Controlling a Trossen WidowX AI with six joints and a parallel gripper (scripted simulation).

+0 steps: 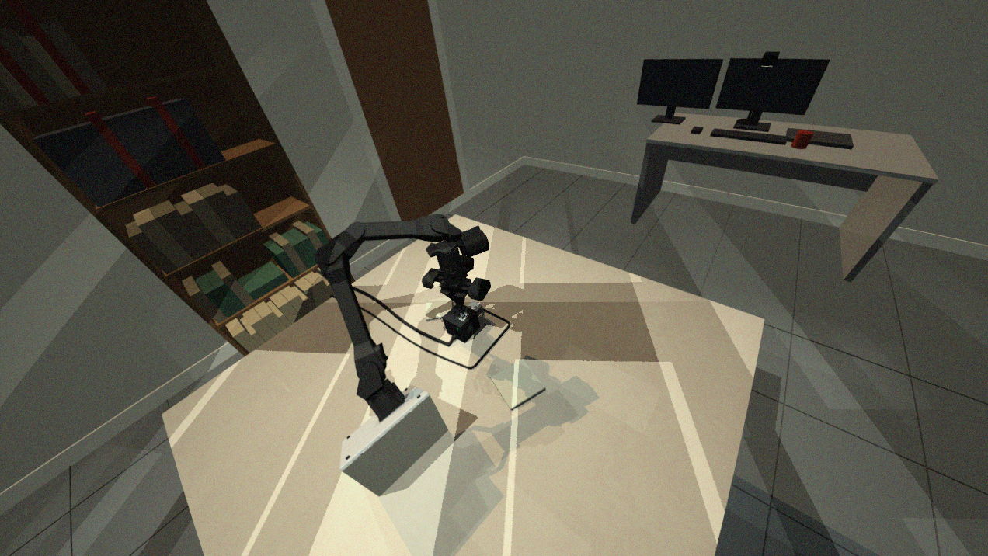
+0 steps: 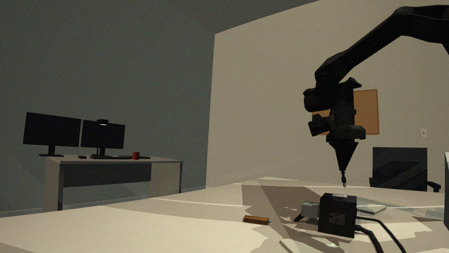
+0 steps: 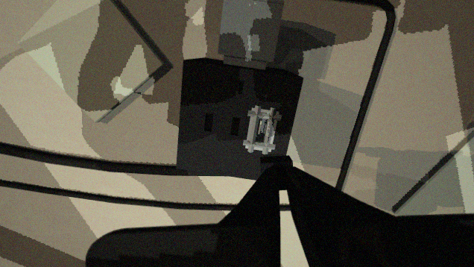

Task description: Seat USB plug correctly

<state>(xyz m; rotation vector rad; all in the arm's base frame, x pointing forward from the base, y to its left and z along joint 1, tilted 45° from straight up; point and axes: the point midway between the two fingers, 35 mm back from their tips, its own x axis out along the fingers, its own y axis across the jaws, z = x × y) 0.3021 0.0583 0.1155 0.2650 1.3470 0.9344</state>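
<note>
Right now my gripper tip is 20 mm above the dark usb plug. Also, from my gripper tip: pale flat pad 230 mm to the right, 130 mm below, 10 mm behind; brown block 160 mm ahead, 130 mm below, 120 mm to the left.
</note>
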